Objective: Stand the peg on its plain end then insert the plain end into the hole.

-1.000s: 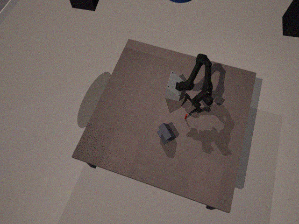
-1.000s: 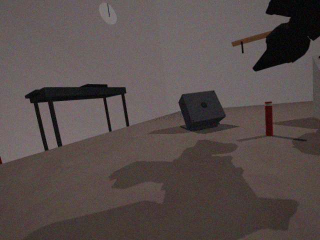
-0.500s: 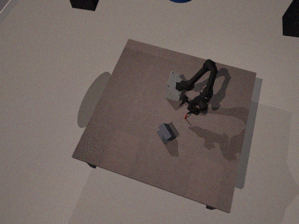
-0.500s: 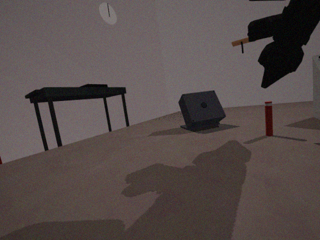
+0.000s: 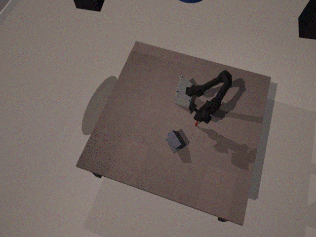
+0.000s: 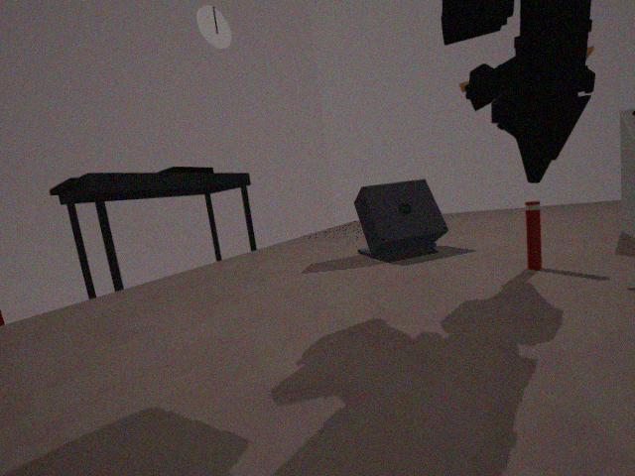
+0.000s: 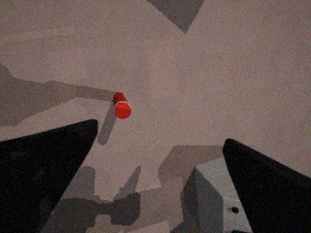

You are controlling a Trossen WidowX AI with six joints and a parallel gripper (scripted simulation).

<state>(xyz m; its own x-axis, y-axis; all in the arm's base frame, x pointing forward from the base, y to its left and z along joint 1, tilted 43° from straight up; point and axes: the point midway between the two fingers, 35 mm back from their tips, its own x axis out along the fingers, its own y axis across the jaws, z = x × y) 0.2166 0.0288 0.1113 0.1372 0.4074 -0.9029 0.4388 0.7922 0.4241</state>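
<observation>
The red peg is 6 cm below my gripper tip, 2 cm to the left of it and 2 cm ahead of it. Also, from my gripper tip: sloped panel 19 cm ahead, 11 cm to the right, 5 cm below.
</observation>
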